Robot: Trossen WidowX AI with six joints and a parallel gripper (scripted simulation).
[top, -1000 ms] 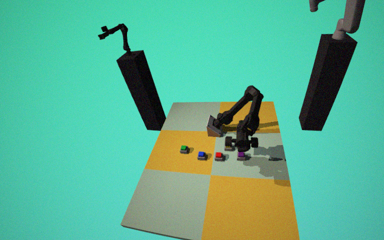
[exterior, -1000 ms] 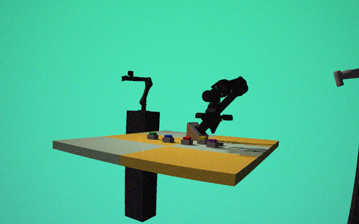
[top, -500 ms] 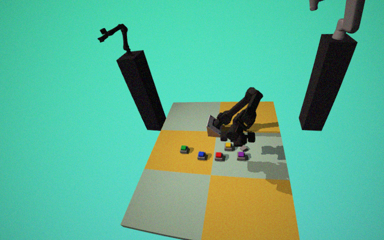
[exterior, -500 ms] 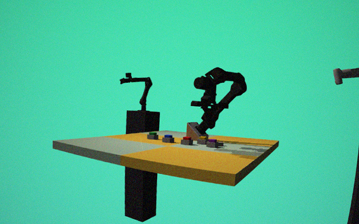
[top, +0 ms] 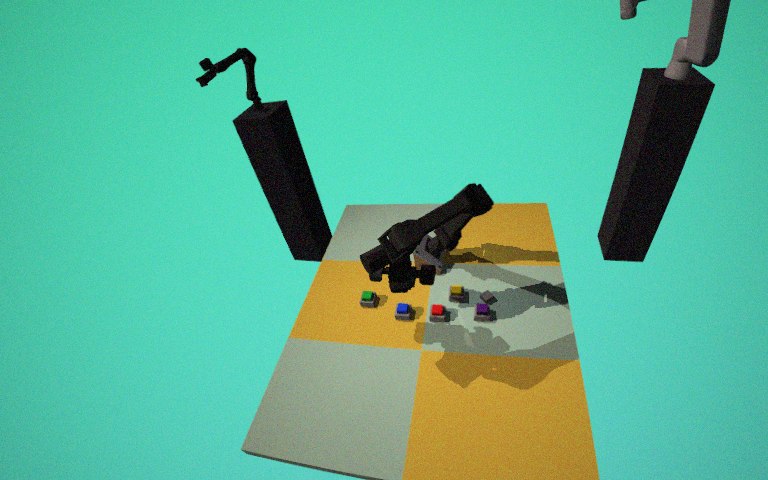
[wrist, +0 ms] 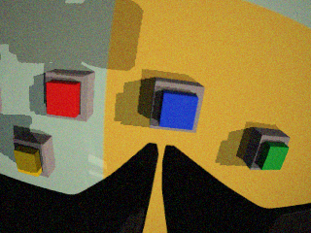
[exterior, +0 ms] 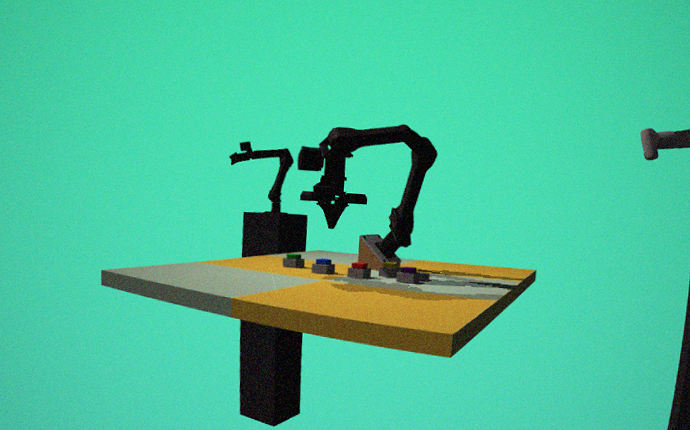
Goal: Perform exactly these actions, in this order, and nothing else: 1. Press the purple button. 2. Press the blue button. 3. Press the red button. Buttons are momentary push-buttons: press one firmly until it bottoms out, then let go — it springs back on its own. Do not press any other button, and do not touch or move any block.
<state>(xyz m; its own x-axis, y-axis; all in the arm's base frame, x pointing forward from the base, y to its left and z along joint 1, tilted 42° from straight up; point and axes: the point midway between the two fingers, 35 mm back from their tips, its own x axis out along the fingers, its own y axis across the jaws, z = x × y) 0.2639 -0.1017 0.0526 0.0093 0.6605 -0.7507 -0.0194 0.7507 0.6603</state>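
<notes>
The blue button lies 9 cm below my gripper tip, 2 cm to the right of it and 1 cm behind it. Round my gripper tip: green button: 15 cm to the right, 9 cm below, 4 cm behind; yellow button: 14 cm to the left, 10 cm behind, 9 cm below; red button: 9 cm to the left, 9 cm below, 1 cm behind.
</notes>
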